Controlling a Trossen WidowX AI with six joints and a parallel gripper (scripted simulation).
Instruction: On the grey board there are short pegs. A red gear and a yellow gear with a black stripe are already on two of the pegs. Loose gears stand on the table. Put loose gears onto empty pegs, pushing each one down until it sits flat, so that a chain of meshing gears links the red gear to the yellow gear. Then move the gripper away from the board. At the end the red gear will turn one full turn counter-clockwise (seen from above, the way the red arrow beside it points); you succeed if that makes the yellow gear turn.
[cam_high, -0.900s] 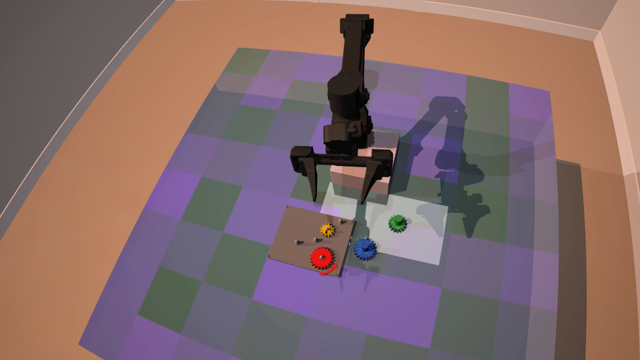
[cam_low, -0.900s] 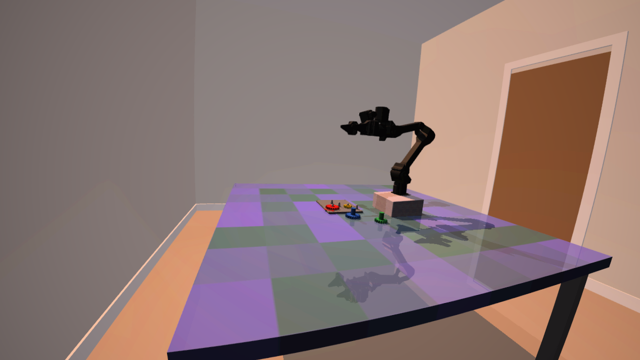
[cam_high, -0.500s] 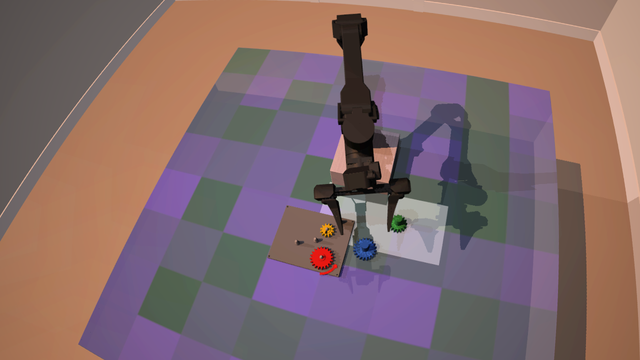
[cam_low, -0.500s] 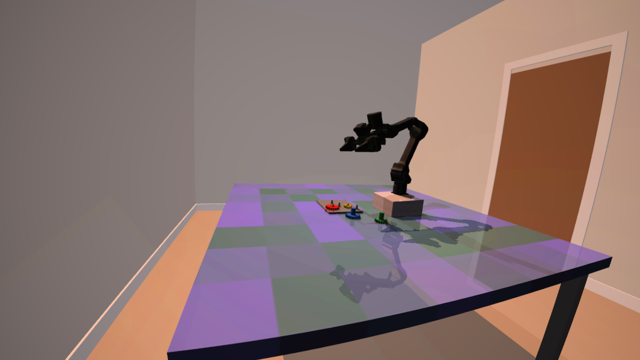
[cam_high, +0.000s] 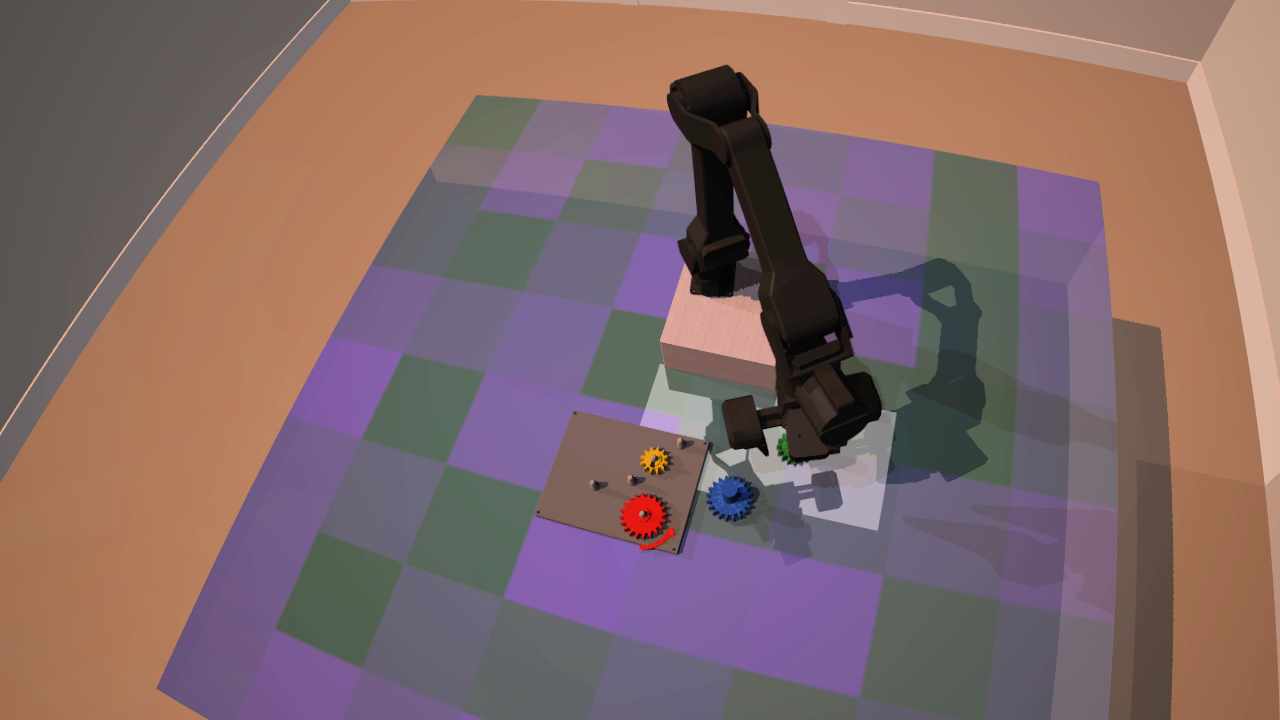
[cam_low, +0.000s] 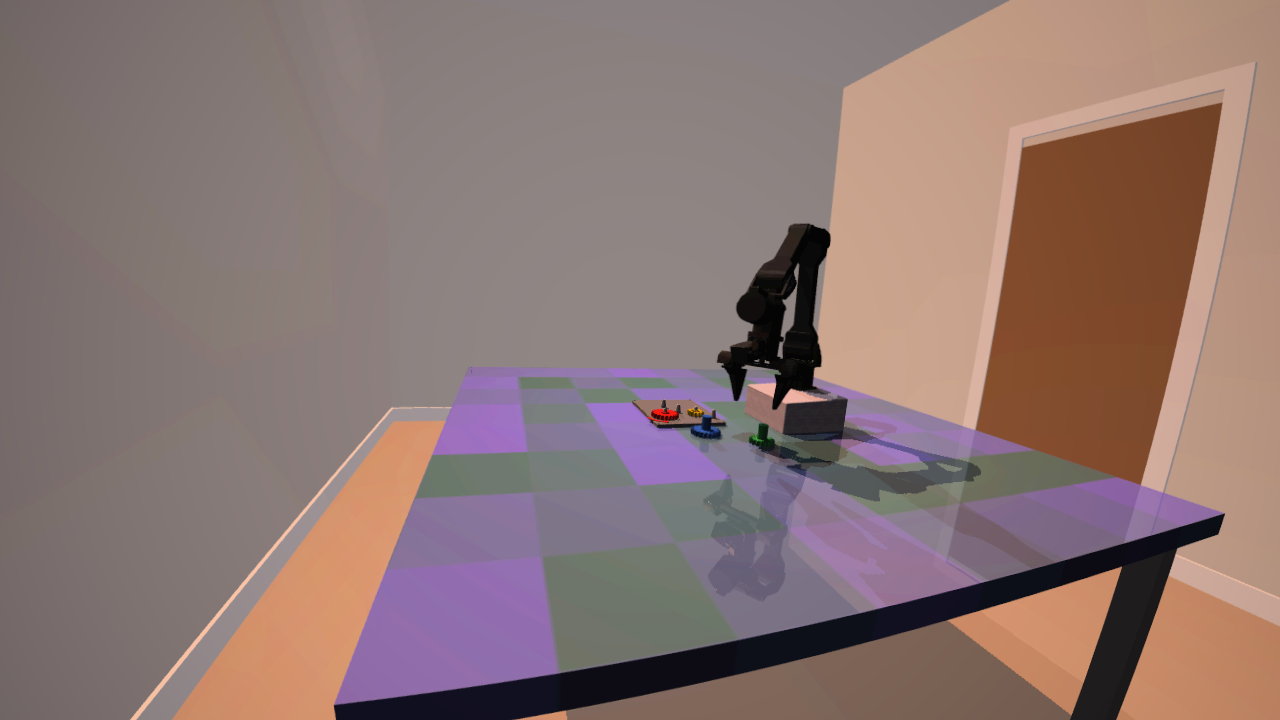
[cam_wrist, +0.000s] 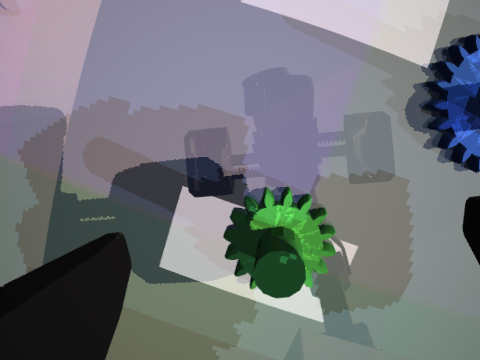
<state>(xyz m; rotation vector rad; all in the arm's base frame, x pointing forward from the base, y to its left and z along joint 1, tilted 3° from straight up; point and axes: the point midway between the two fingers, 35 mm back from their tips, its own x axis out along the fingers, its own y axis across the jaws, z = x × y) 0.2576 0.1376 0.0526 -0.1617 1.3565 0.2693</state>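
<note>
My gripper tip is now 70 mm above the green gear and 30 mm past it. Round my gripper tip: red arrow: 180 mm to the right, 120 mm ahead, 80 mm below; then small yellow gear: 200 mm to the right, 70 mm below, 10 mm ahead; then blue gear: 90 mm to the right, 70 mm below, 50 mm ahead.
</note>
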